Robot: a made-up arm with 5 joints.
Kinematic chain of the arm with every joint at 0, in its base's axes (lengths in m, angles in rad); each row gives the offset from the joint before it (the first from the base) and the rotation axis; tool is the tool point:
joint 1: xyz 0 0 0.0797 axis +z
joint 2: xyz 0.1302 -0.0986 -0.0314 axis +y
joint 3: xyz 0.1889 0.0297 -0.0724 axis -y
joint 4: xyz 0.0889 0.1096 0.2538 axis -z
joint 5: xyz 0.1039 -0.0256 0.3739 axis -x
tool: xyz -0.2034 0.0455 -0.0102
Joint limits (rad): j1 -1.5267..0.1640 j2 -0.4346..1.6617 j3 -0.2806..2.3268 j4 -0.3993..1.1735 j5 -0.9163..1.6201
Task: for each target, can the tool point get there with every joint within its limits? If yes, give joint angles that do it. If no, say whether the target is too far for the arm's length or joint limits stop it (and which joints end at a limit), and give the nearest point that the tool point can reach.
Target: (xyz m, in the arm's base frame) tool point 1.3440 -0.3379 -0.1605
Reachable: no: too far | nearest point 0.7987 -0.2008 -0.0669 | short by 0.570 m
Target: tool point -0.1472 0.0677 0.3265
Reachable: yes | joints -0.1388 0.8450 1.4788 0.0733 0.8029
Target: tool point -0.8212 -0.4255 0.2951
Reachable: no: joint limits stop it (at a limit: joint 1, joint 3, joint 4, joint 5) | nearest point -0.4488 -0.0627 0.1908 | short by 0.530 m
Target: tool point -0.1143 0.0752 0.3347
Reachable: yes | joints -0.1521 0.2595 1.0437 0.3119 1.1207
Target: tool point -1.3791 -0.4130 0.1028
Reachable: no: too far | nearest point -0.4653 -0.0654 0.0693 | short by 0.978 m
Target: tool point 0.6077 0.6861 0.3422
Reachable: no: joint limits stop it (at a limit: joint 1, joint 4) | nearest point 0.6791 0.2549 0.3422 | short by 0.437 m
